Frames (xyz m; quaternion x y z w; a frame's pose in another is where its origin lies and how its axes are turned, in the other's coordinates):
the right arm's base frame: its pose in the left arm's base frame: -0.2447 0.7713 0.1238 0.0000 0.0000 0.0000 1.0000
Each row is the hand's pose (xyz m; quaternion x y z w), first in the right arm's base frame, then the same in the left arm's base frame.
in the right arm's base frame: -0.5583 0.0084 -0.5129 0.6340 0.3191 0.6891 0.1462
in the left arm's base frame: -0.8030 0.7797 -0.3891 0.6340 0.3191 0.6891 0.1462
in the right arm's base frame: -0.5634 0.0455 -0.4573 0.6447 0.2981 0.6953 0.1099
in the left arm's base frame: -0.8081 0.8168 -0.3335 0.6447 0.2981 0.6953 0.1099
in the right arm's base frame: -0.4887 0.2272 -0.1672 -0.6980 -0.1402 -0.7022 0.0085
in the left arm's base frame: -0.7334 0.9985 -0.0434 -0.6980 -0.1402 -0.7022 0.0085
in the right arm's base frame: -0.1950 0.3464 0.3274 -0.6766 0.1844 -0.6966 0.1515
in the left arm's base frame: -0.4397 1.1177 0.4512 -0.6766 0.1844 -0.6966 0.1515
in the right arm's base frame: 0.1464 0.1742 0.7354 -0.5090 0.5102 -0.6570 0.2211
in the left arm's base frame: -0.0983 0.9455 0.8592 -0.5090 0.5102 -0.6570 0.2211
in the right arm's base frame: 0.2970 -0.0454 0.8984 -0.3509 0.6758 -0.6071 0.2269
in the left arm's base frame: 0.0523 0.7259 1.0222 -0.3509 0.6758 -0.6071 0.2269
